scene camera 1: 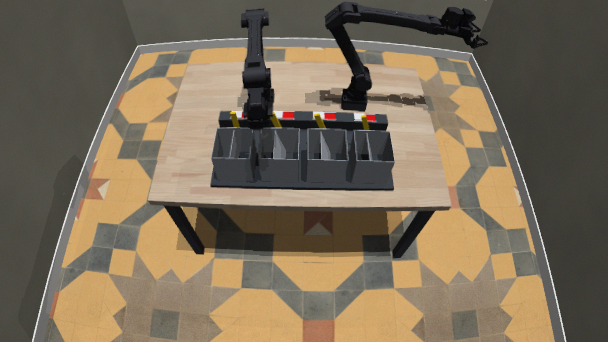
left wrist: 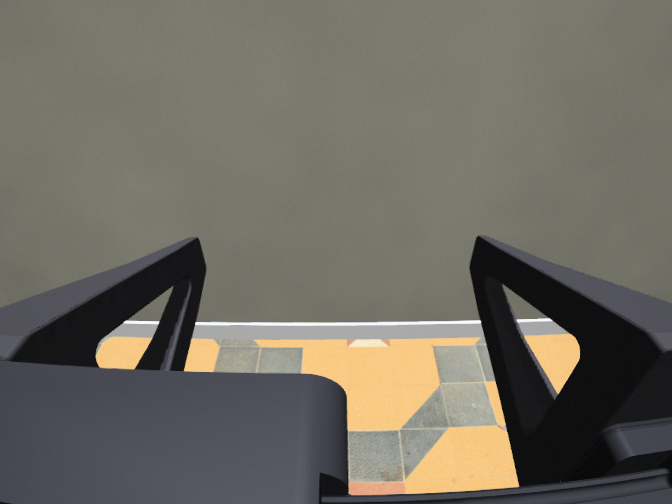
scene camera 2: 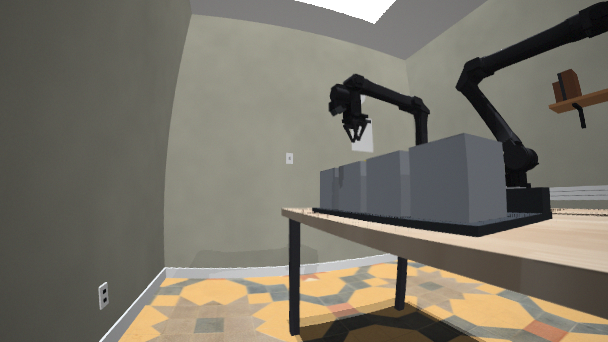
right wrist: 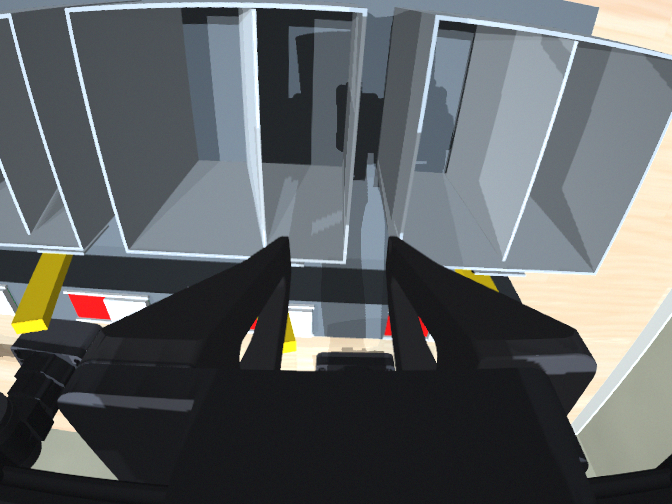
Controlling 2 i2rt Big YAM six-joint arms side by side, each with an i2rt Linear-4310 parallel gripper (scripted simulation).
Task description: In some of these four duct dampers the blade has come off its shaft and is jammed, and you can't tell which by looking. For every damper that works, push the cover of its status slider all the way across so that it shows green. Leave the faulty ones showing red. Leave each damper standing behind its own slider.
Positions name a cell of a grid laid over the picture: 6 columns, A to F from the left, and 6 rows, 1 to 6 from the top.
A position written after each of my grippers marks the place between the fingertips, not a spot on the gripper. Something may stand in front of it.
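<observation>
Visible are my left gripper (left wrist: D3) and my right gripper (right wrist: D4). The scene also contains a damper (scene camera 2: E4), a damper (scene camera 2: D4), a damper (scene camera 1: D3) and a damper (scene camera 1: C3).
</observation>
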